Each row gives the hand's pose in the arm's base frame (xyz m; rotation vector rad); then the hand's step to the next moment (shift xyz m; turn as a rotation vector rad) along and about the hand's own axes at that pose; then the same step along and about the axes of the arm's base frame.
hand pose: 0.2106 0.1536 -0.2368 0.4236 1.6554 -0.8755
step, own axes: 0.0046 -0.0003 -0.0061 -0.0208 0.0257 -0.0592
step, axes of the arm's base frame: -0.0056 0.0035 -0.0039 -0.0166 0.0640 0.0152
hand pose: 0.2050 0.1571 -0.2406 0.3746 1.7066 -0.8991
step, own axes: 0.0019 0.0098 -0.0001 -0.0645 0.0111 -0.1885
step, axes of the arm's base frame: 0.0057 0.0062 -0.0054 -0.0996 0.1567 0.0731
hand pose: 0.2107 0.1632 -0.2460 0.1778 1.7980 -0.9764
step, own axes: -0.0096 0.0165 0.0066 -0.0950 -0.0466 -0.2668
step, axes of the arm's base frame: 0.0179 0.0093 -0.0017 -0.1725 0.1819 0.1398
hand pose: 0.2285 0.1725 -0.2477 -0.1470 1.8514 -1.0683
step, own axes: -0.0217 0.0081 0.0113 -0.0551 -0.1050 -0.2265
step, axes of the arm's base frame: 0.0230 0.0092 0.0070 -0.1815 0.1015 0.1487
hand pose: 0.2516 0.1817 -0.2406 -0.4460 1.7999 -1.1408
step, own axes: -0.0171 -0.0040 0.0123 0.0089 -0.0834 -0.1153
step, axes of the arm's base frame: 0.0184 0.0036 0.0104 -0.1160 0.0108 0.0822
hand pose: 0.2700 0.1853 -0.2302 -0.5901 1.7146 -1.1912
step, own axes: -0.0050 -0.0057 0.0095 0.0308 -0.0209 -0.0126
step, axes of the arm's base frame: 0.0100 -0.0027 0.0064 -0.0274 -0.0272 0.0071
